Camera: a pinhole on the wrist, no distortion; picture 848 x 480 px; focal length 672.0 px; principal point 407.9 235.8 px. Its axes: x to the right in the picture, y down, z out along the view. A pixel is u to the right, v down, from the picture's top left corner.
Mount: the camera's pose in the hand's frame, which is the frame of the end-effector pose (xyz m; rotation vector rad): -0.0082 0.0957 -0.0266 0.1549 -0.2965 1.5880
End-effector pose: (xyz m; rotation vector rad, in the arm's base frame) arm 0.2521 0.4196 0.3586 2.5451 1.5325 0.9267
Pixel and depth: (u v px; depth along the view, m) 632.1 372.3 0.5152
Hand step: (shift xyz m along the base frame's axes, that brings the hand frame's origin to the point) 0.2875 -0.0551 -0.4558
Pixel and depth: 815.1 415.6 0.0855
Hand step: 0.1164 -0.0769 -0.0362
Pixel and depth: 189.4 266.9 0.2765
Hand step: 0.0372 0.0595 -0.2146
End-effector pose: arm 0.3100 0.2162 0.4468 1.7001 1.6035 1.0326
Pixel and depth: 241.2 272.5 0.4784
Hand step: 0.2497 -0.0135 -0.3491
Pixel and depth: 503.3 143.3 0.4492
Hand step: 0.3744 0.0504 -0.2000
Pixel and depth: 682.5 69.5 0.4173
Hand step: 0.4371 0.0773 -0.1026
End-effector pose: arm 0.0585 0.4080 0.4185 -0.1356 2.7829 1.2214
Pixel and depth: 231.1 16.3 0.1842
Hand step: -0.0299 0.1013 -0.1015
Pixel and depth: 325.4 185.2 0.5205
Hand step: 0.0490 0.2610 -0.3879
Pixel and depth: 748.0 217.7 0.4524
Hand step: 0.0467 0.4753 -0.1753
